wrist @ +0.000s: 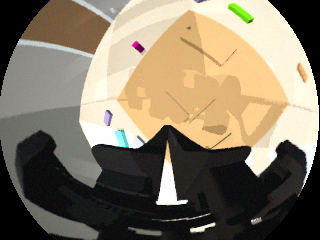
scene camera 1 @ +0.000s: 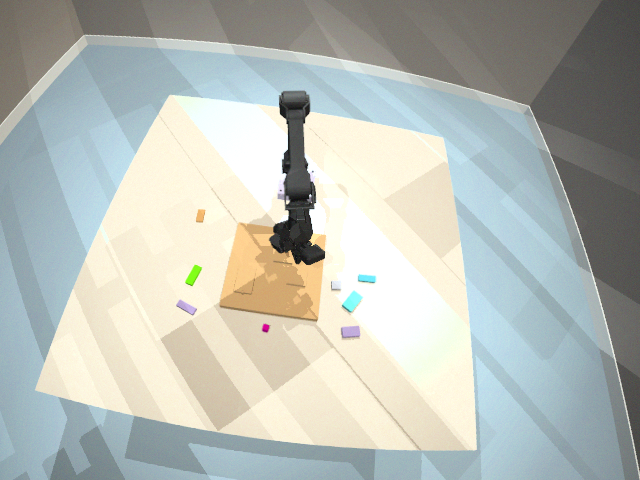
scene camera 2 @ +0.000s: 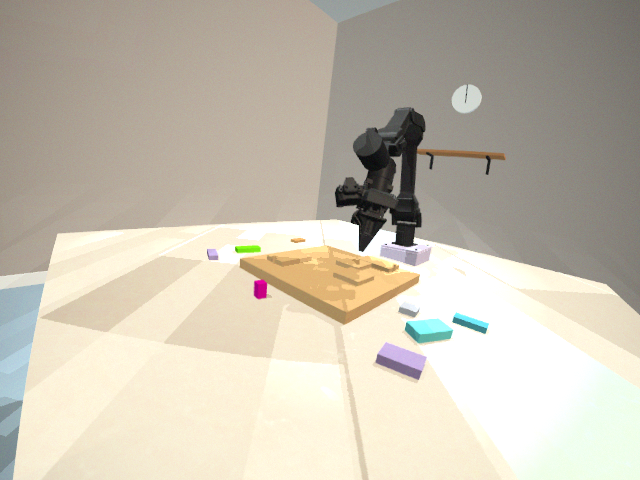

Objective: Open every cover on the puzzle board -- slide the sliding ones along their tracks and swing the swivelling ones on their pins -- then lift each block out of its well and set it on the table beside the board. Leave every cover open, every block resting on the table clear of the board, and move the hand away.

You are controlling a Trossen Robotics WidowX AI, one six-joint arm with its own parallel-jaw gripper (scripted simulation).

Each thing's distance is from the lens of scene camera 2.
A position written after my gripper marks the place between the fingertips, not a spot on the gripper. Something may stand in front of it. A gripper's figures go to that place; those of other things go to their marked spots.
my gripper (scene camera 2: 360, 251): 0.53 m
lilac block (scene camera 2: 408, 363): 0.32 m
tan puzzle board (scene camera 2: 312, 283): 0.47 m
The marked spots on the lilac block and the tan puzzle board are 0.23 m apart.
